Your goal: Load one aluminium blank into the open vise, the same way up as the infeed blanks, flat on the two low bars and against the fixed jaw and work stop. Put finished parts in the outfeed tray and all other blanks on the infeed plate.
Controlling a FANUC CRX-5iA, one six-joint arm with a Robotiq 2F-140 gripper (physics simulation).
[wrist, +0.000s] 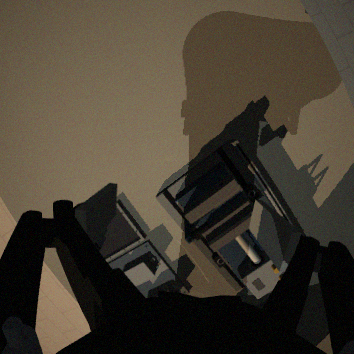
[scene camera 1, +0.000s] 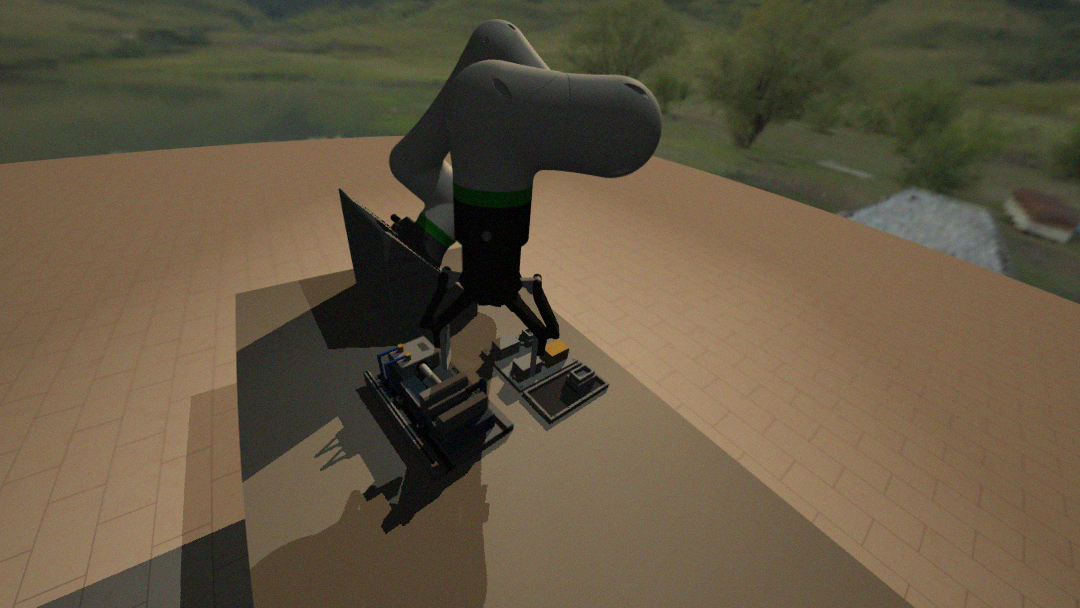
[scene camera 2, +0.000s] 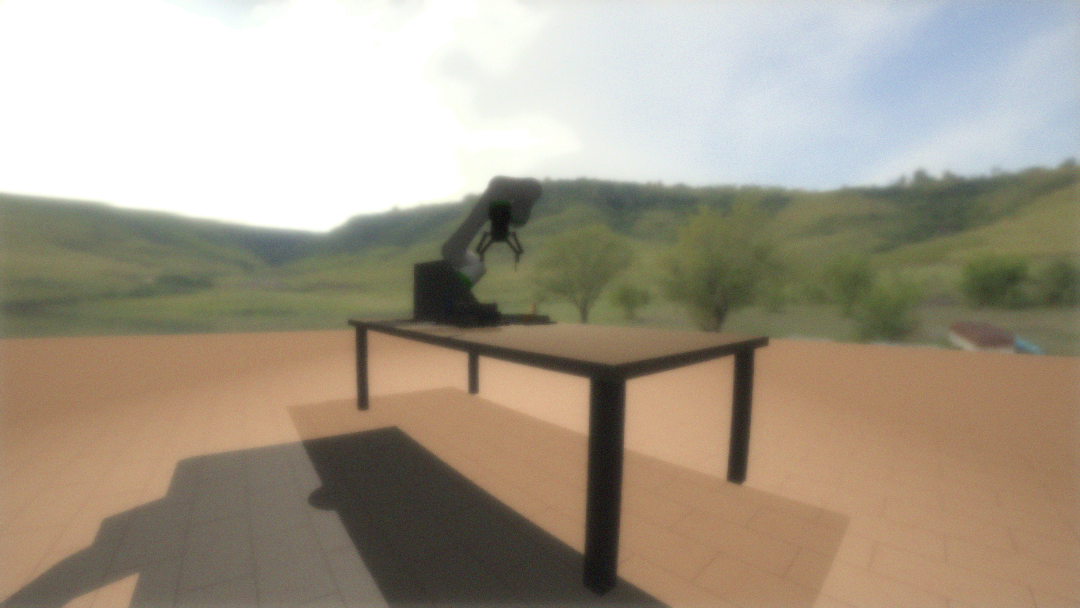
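Seen in the pictures: gripper, fingertip midpoint: point(wrist: 185, 207) point(scene camera 1: 489, 366) point(scene camera 2: 499, 270); arm's base, link origin: point(scene camera 1: 418, 251) point(scene camera 2: 453, 290).
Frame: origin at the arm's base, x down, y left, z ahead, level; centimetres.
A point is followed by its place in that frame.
Observation:
My gripper point(scene camera 1: 489, 364) {z 57.1, x -7.3, y -17.8 cm} point(scene camera 2: 498, 262) {z 57.1, x -7.3, y -17.8 cm} point(wrist: 185, 207) {z 57.1, x -7.3, y -17.8 cm} is open and empty. It hangs above the work area, between the vise and the infeed side. The vise point(scene camera 1: 461, 406) {z 50.9, x 6.6, y -19.4 cm} point(wrist: 215, 201) {z 50.7, x 6.6, y -19.5 cm} shows dark parallel jaws and a light cylinder; its low bars, and whether a blank lies in it, cannot be made out. Light grey blanks point(scene camera 1: 524, 367) {z 46.6, x 11.8, y 1.1 cm} point(wrist: 140, 273) {z 45.2, x 11.8, y 2.6 cm} stand on the infeed plate point(scene camera 1: 507, 376) {z 43.6, x 15.5, y -1.4 cm}, partly hidden by my right finger in scene camera 1. A grey part point(scene camera 1: 581, 376) {z 56.2, x 13.7, y 11.3 cm} with a raised rim lies in the back right of the outfeed tray point(scene camera 1: 578, 404) {z 60.6, x 15.5, y 5.5 cm}; my left finger hides part of this tray in the wrist view.
An orange block point(scene camera 1: 556, 350) {z 47.0, x 11.8, y 11.7 cm} stands at the back right of the infeed plate. Blue tubes point(scene camera 1: 383, 365) {z 33.2, x 5.5, y -26.2 cm} rise at the vise's back left. A tall dark panel point(scene camera 1: 377, 260) {z 9.3, x -5.4, y -15.7 cm} stands behind the vise, near the arm's base. The table point(scene camera 1: 642, 521) {z 85.8, x 16.2, y -5.8 cm} point(scene camera 2: 604, 343) {z 124.7, x 16.2, y -42.9 cm} extends in front.

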